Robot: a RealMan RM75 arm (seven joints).
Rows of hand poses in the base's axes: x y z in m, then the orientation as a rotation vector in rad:
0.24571 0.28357 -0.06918 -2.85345 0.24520 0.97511
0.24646 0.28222 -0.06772 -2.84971 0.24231 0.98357
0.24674 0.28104 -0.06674 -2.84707 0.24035 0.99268
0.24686 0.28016 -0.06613 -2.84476 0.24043 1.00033
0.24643 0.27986 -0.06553 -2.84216 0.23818 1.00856
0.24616 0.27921 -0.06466 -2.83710 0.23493 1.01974
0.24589 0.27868 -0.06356 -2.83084 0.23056 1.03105
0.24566 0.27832 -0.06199 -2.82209 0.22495 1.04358
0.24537 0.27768 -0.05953 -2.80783 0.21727 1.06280
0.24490 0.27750 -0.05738 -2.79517 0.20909 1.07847
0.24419 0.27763 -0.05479 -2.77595 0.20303 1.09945
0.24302 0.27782 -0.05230 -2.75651 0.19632 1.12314
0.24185 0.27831 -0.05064 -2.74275 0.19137 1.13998
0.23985 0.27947 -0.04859 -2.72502 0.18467 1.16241
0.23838 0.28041 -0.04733 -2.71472 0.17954 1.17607
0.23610 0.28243 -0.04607 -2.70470 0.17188 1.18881
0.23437 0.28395 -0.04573 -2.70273 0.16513 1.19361
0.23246 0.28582 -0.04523 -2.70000 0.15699 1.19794
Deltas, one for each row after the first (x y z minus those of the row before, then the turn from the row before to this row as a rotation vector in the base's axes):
0.00075 -0.00135 0.00146 0.00213 0.00586 0.00160
0.00028 -0.00118 0.00098 0.00070 0.00617 0.00153
0.00012 -0.00088 0.00061 0.00015 0.00527 0.00024
-0.00043 -0.00030 0.00060 0.00092 0.00559 0.00161
-0.00027 -0.00065 0.00087 0.00262 0.00782 0.00178
-0.00027 -0.00053 0.00110 0.00393 0.00804 0.00206
-0.00023 -0.00036 0.00157 0.00612 0.00919 0.00212
-0.00029 -0.00064 0.00246 0.00972 0.01433 0.00246
-0.00047 -0.00018 0.00215 0.00928 0.01183 0.00284
-0.00071 0.00013 0.00259 0.01276 0.01658 0.00018
-0.00117 0.00019 0.00249 0.01217 0.01845 0.00108
-0.00117 0.00049 0.00166 0.00851 0.01317 0.00098
-0.00200 0.00116 0.00205 0.01067 0.01751 0.00170
-0.00147 0.00094 0.00126 0.00630 0.01054 0.00191
-0.00228 0.00202 0.00126 0.00706 0.00977 0.00336
-0.00173 0.00152 0.00034 0.00234 0.00304 0.00426
-0.00191 0.00187 0.00050 0.00355 0.00283 0.00470

